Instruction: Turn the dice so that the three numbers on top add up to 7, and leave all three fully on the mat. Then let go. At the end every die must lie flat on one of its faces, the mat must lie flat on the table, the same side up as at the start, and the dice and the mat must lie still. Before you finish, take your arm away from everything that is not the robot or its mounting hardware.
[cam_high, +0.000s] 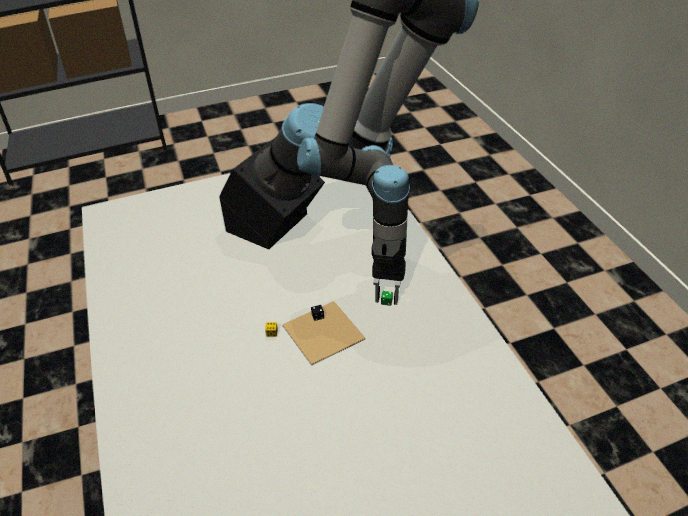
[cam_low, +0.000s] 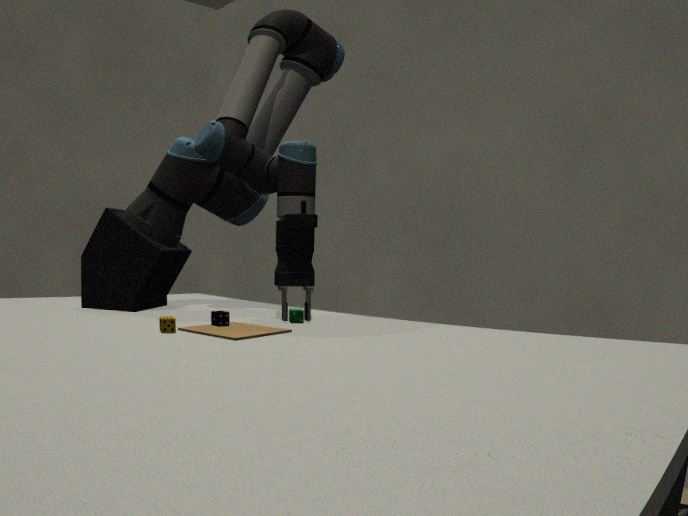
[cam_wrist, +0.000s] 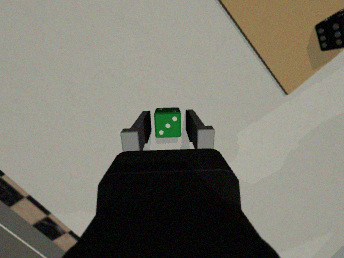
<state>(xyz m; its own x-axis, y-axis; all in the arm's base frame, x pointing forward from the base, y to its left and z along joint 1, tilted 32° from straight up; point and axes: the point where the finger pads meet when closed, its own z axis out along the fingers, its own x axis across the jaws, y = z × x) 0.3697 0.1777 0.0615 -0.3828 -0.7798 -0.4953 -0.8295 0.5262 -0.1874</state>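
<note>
Right now the green die is 1 cm below my hand. The rest, counted from my hand: yellow die: 3 cm ahead, 28 cm to the right, 1 cm below; then black die: 1 cm ahead, 17 cm to the right, 1 cm below; then tan mat: 6 cm ahead, 17 cm to the right, 2 cm below.
</note>
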